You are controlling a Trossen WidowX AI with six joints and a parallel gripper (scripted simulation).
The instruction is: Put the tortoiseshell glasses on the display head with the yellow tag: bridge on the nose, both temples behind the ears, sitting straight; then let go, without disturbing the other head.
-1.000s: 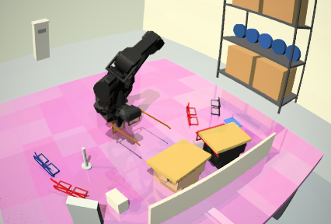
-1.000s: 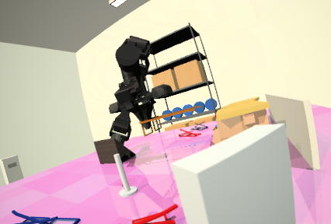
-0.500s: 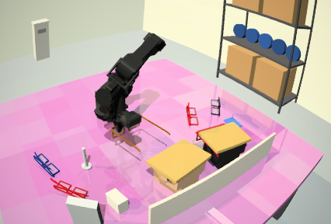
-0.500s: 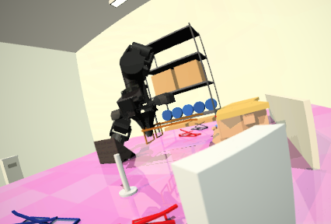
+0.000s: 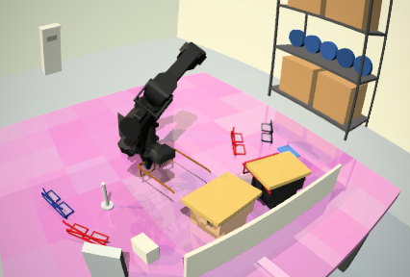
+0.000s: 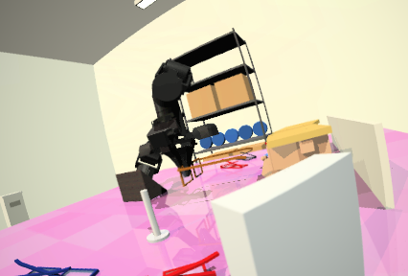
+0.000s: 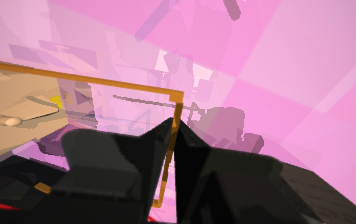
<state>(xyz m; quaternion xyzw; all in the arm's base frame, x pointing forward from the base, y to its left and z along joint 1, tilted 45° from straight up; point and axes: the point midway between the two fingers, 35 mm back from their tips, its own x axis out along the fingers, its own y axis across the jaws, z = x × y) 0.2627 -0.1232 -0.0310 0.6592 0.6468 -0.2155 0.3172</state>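
Right now the tan head is 220 mm ahead of my gripper tip, 60 mm to the left of it and 10 mm below it. Also, from my gripper tip: white cube: 230 mm ahead, 160 mm to the right, 40 mm below; dark head: 230 mm ahead, 280 mm to the left, 10 mm below; white post: 10 mm ahead, 160 mm to the right, 40 mm below.
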